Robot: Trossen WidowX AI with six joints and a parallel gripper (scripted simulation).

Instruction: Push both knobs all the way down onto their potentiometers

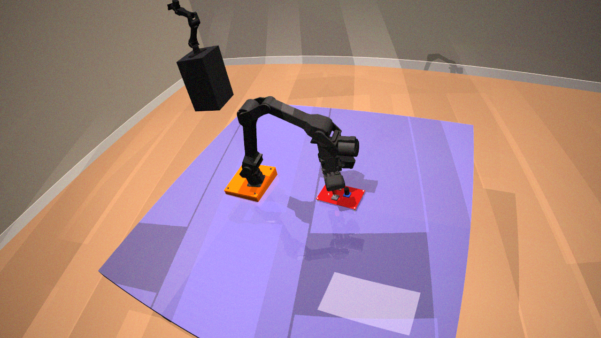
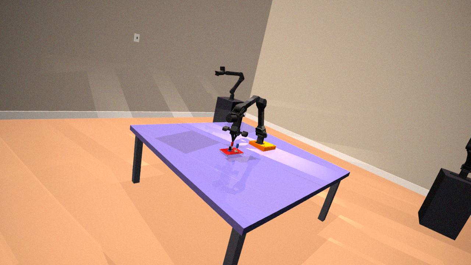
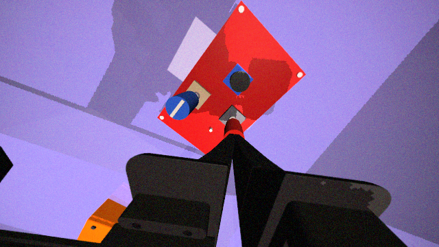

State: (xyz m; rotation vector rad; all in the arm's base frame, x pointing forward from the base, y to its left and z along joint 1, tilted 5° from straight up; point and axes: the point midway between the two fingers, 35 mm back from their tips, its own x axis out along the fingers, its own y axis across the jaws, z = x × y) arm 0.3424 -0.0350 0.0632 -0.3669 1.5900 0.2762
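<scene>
My gripper tip is now 30 mm above the grey potentiometer. Round my gripper tip: potentiometer with blue knob (50 mm to the left, 20 mm below).
</scene>
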